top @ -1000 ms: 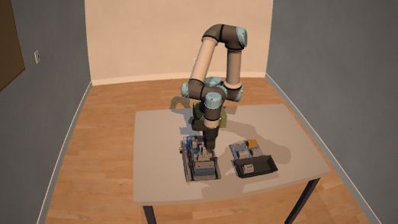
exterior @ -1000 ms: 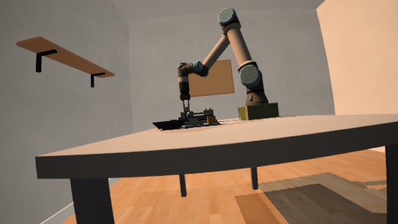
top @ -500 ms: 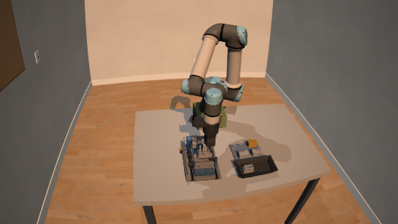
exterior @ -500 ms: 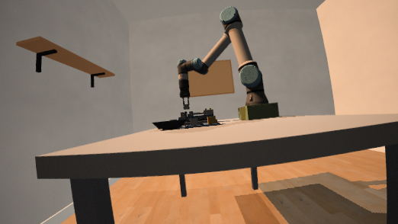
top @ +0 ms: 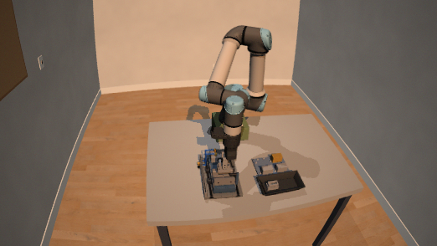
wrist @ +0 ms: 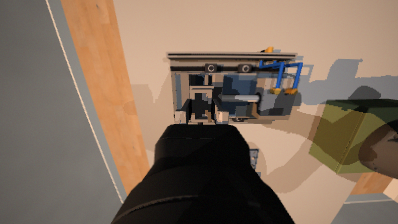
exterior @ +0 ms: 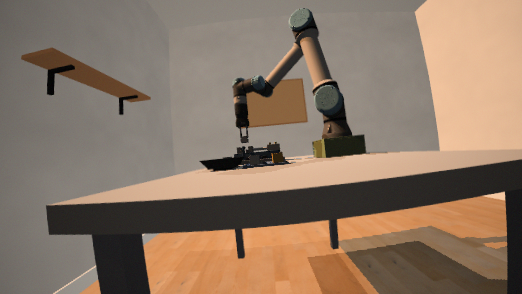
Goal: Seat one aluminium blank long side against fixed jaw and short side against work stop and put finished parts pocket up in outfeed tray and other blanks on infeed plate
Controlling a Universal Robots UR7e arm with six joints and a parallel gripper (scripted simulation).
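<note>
The vise lies 130 mm below my hand, 70 mm behind it and 10 mm to the left of it. Round my hand: brass blank (350 mm to the left, 150 mm behind, 140 mm below).
</note>
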